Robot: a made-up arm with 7 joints.
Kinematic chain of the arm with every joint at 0, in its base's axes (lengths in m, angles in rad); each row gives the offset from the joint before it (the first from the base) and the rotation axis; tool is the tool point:
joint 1: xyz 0 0 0 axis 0 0.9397 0.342
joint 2: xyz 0 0 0 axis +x
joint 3: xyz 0 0 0 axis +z
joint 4: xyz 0.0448 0 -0.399 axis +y
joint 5: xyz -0.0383 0 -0.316 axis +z
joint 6: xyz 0 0 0 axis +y
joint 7: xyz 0 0 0 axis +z
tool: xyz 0 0 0
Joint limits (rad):
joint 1: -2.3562..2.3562
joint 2: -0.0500..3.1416
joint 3: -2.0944..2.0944
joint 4: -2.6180..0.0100
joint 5: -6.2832..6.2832
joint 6: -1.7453..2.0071
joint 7: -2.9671..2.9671
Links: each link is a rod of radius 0.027 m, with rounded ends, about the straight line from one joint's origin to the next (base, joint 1, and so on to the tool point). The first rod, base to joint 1, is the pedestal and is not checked.
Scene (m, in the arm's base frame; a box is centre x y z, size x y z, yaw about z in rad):
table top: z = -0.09
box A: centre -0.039 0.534 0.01 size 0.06 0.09 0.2 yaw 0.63
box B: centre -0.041 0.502 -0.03 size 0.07 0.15 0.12 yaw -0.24
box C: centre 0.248 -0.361 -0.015 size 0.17 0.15 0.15 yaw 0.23
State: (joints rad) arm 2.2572 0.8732 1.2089 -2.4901 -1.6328 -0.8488 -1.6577
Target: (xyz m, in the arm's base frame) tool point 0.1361 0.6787 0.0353
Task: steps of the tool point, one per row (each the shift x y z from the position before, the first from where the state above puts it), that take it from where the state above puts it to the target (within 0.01 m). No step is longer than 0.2 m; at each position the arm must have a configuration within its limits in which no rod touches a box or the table.
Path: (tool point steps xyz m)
1: 0.0876 0.0596 -0.0189
2: 0.1132 0.0267 0.0030
3: 0.1210 -0.0130 0.0327
4: 0.1080 -0.0538 0.0633
5: 0.0761 -0.0896 0.0869
6: 0.0317 -0.1165 0.0976
7: 0.0366 0.1148 -0.0791
8: -0.0066 0.1176 -0.0822
9: -0.0487 0.1112 -0.0715
10: -0.0839 0.0963 -0.0485
11: -0.1069 0.0744 -0.0163
12: -0.1143 0.0476 0.0201

